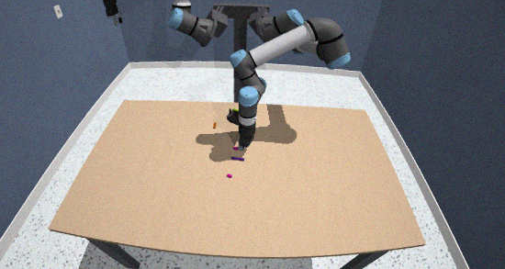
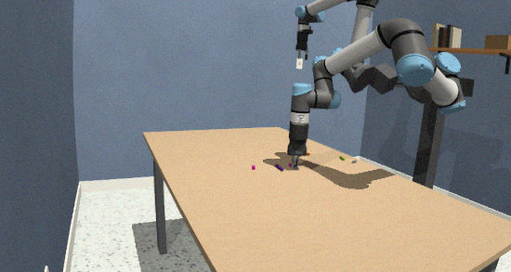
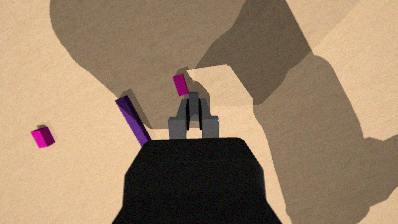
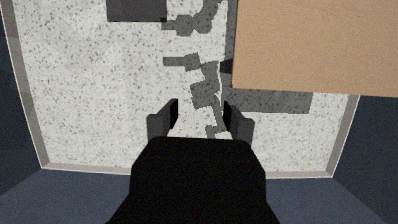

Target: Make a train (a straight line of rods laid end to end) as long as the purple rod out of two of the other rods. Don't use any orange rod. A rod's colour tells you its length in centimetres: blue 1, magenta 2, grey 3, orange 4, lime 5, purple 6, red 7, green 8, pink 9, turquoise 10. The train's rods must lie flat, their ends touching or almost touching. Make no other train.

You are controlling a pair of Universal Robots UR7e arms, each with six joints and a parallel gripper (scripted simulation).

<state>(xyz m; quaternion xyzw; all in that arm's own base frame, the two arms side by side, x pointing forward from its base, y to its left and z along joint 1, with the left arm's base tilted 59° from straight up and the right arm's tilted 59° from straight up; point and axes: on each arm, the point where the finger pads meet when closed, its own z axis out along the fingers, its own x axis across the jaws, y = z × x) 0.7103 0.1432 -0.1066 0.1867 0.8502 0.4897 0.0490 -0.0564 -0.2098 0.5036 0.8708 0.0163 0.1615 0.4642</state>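
Note:
The purple rod is 6 cm ahead of my left hand, 3 cm to the right of it and 2 cm below it. Also, from my left hand: lime rod 30 cm behind, 2 cm to the left, 2 cm below; then orange rod 19 cm behind, 12 cm to the right, 2 cm below.

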